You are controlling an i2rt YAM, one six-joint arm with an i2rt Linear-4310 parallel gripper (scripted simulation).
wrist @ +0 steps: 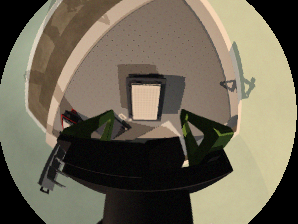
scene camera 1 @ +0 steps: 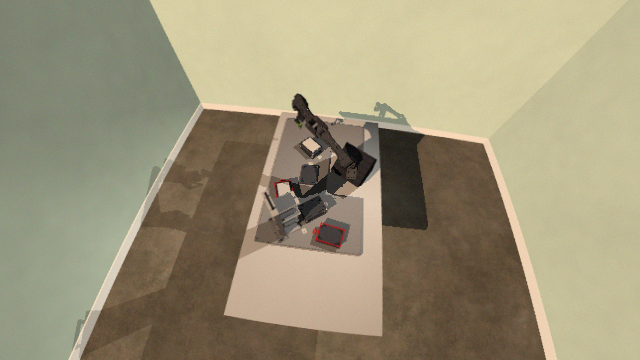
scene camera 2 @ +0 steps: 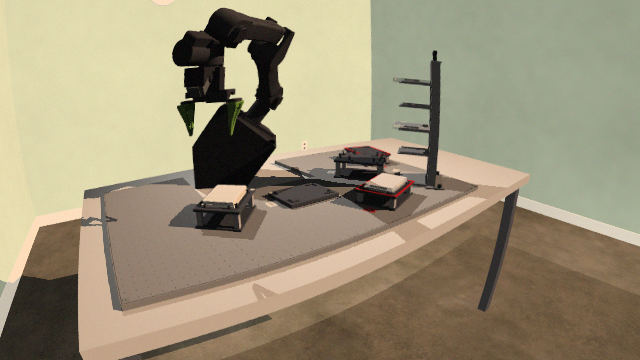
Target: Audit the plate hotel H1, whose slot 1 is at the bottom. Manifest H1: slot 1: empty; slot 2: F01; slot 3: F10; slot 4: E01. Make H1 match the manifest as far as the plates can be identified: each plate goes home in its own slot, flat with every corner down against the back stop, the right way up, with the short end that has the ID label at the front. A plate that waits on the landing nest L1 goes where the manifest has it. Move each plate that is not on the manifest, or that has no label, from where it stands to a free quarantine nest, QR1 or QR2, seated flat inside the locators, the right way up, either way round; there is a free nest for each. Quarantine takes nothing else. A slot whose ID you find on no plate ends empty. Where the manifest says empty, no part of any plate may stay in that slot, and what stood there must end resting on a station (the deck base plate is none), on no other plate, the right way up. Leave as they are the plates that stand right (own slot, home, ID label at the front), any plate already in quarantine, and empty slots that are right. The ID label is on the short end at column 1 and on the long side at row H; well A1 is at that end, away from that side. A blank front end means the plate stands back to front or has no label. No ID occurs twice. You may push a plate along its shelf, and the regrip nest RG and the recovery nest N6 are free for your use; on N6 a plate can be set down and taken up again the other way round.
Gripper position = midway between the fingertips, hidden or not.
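There's a hotel post [scene camera 2: 434, 118] on scene camera 2, and my gripper [scene camera 2: 210, 135] is there too. Then the wrist view's got my gripper [wrist: 147, 113] as well.
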